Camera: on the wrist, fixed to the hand. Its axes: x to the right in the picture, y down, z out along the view.
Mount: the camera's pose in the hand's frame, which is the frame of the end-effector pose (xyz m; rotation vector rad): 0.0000 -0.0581 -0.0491 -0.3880 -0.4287 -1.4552
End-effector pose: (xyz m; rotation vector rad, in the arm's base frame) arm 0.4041 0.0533 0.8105 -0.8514 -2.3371 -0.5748
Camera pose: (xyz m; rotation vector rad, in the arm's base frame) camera 0.3826 -0.0152 0.8356 -0.7304 2.4237 1.2407
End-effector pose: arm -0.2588 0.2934 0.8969 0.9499 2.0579 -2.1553
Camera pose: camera -0.2625 0.3459 0.9518 0.9456 -2.1179 1.1788
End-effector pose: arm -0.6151 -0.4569 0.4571 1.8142 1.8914 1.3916
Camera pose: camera -0.6887 -0.4705 0.4434 0.2101 1.7429 0.6209
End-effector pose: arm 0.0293 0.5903 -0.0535 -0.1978 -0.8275 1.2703
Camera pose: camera 0.1052 0.5864 -0.0555 0.3581 -1.2098 -0.2438
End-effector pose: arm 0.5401 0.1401 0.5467 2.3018 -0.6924 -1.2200
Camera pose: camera 0.5945 0.1925 0.5376 -1.9377 -1.2376 2.0355
